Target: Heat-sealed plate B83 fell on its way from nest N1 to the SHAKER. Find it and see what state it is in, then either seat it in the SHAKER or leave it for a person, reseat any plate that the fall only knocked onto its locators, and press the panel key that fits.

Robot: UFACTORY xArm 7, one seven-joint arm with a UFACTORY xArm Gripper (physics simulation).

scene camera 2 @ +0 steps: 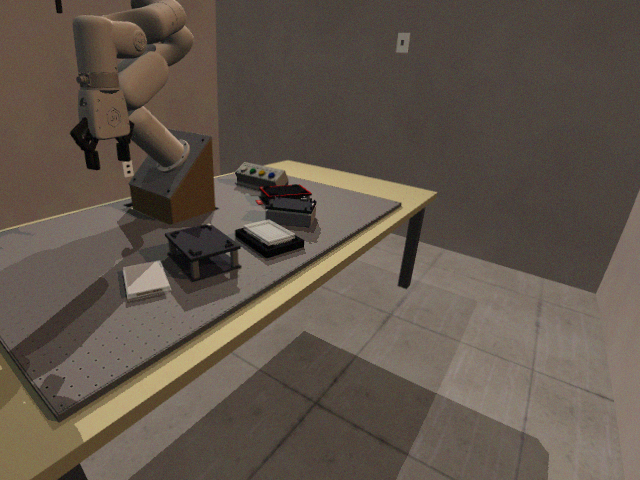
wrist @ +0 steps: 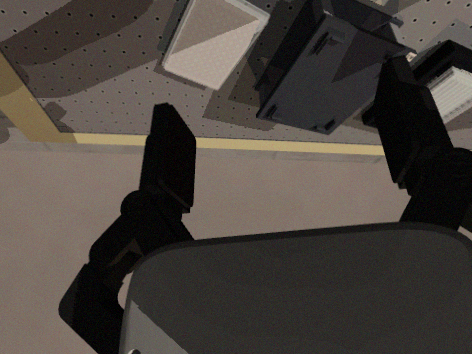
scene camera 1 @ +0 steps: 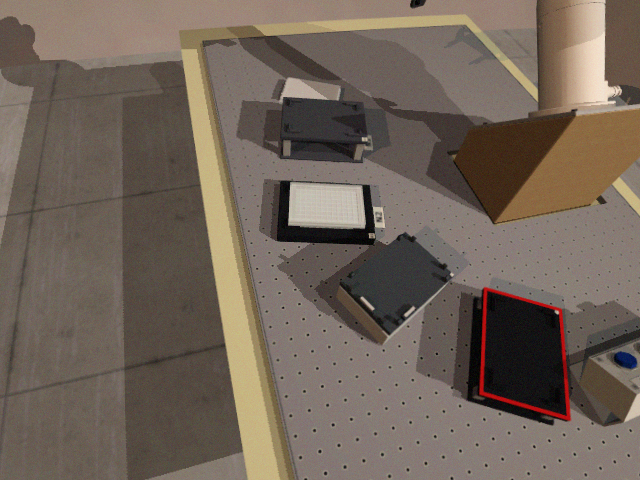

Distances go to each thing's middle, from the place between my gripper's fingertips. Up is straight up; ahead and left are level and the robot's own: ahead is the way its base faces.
Right now my hand is 20 mm short of the red-rimmed black plate (scene camera 1: 528, 356), 610 mm to the right of it and 190 mm above it.
